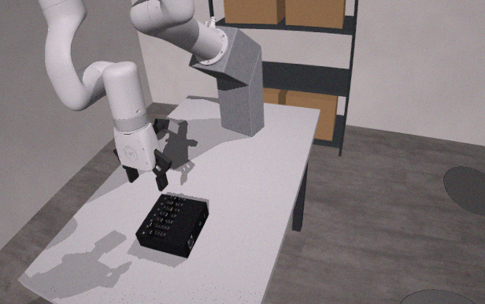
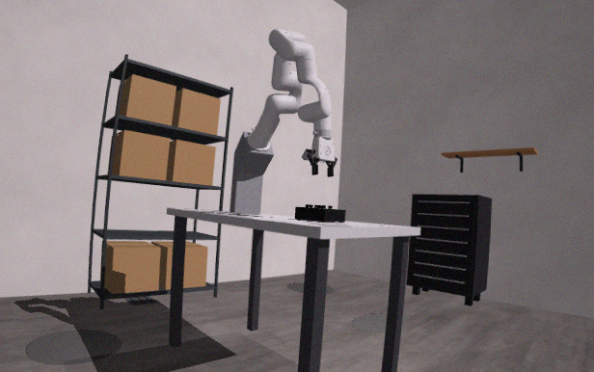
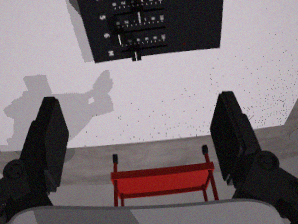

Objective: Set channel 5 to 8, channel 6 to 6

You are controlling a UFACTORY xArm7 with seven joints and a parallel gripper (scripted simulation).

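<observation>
Right now my hand is 3 cm short of the channel 6 fader cap, 2 cm to the left of it and 14 cm above it. Also, from my hand: channel 5 fader cap: 1 cm ahead, 1 cm to the left, 14 cm below; master fader cap: 5 cm ahead, 1 cm to the right, 14 cm below.
</observation>
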